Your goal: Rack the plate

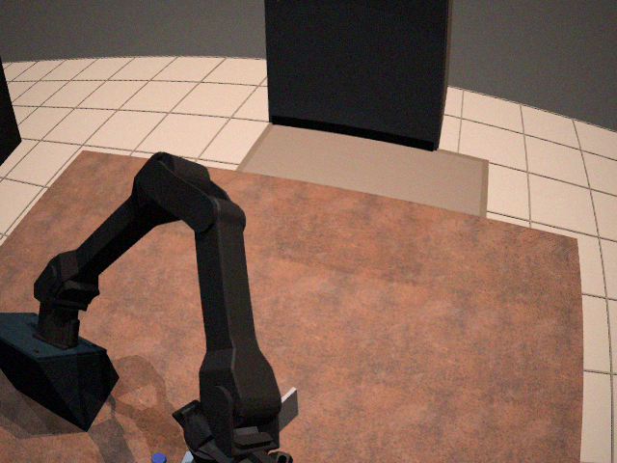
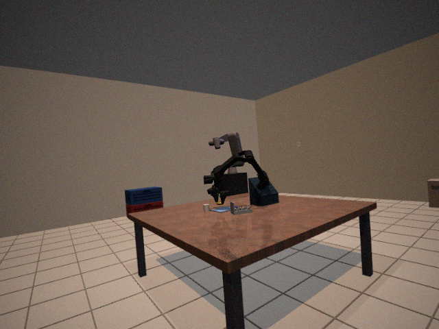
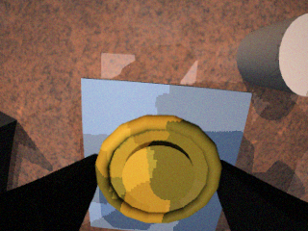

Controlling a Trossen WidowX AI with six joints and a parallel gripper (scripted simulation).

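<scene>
Right now the grey dish rack is 190 mm to the left of my gripper tip, 20 mm below it and 20 mm behind it. The rest, counted from my gripper tip: yellow plate (10 mm above).
</scene>
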